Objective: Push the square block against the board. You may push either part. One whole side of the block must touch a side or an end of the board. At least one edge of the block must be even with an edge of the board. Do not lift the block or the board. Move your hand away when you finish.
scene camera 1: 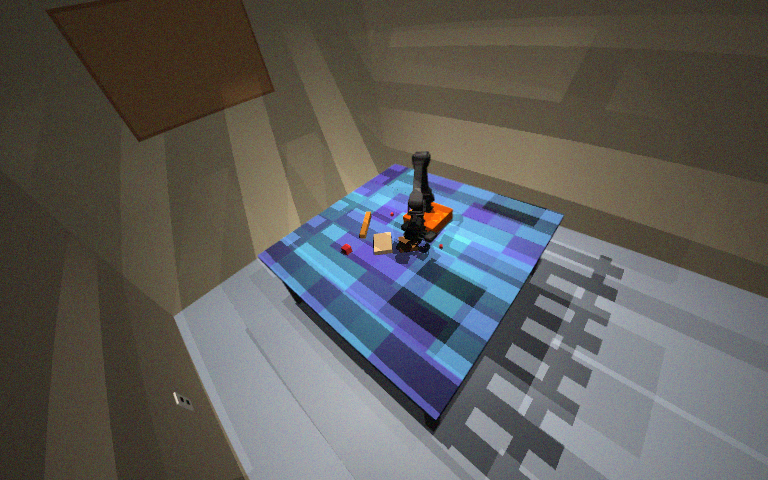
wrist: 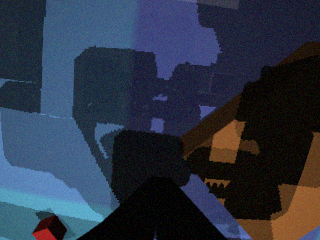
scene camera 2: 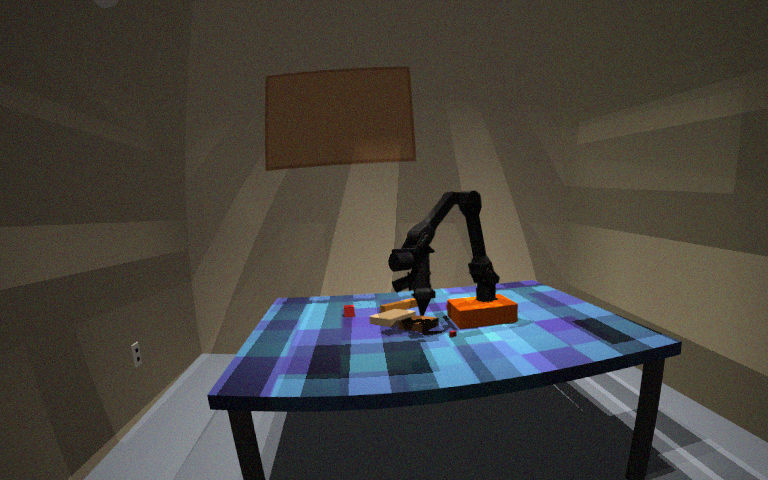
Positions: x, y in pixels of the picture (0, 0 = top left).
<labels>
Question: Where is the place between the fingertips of my gripper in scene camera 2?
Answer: At 422, 315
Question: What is my gripper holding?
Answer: Nothing.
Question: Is my gripper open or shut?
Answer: Shut.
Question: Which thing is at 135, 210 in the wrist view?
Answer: My gripper.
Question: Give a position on a brown square block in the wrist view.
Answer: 251, 153
</labels>
